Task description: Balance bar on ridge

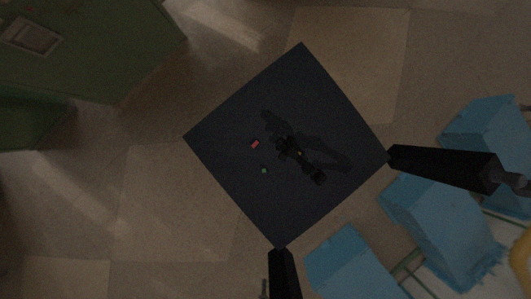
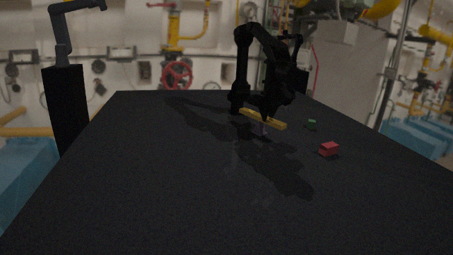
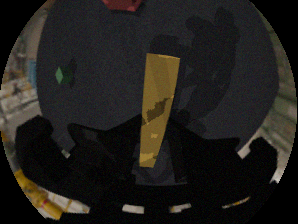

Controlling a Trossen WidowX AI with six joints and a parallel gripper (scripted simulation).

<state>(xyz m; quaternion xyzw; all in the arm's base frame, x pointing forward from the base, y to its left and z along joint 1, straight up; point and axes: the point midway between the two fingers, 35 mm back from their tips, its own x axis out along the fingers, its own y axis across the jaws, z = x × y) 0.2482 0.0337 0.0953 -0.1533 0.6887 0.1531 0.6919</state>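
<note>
My gripper tip is now 3 cm past the bar and 1 cm to the left of it. The rest, counted from my gripper tip: red block: 17 cm ahead, 17 cm to the left, 4 cm below; then green block: 4 cm behind, 25 cm to the left, 4 cm below.
</note>
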